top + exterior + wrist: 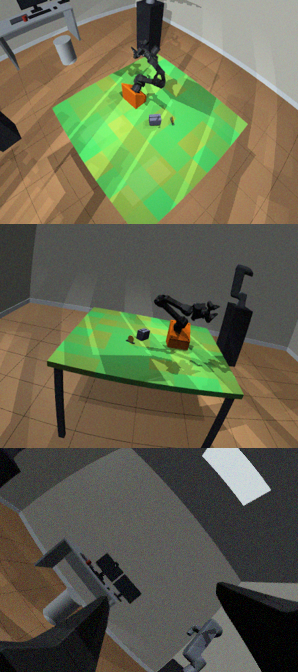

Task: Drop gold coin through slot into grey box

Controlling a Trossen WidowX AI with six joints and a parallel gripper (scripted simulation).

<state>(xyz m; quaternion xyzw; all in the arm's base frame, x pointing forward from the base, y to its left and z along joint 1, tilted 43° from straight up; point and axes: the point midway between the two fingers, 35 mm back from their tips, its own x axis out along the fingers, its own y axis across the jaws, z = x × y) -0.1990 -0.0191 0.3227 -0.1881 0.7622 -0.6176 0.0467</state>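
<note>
Now: gripper tip 60 cm short of the gold coin, 39 cm above it and 12 cm to the left of it.
</note>
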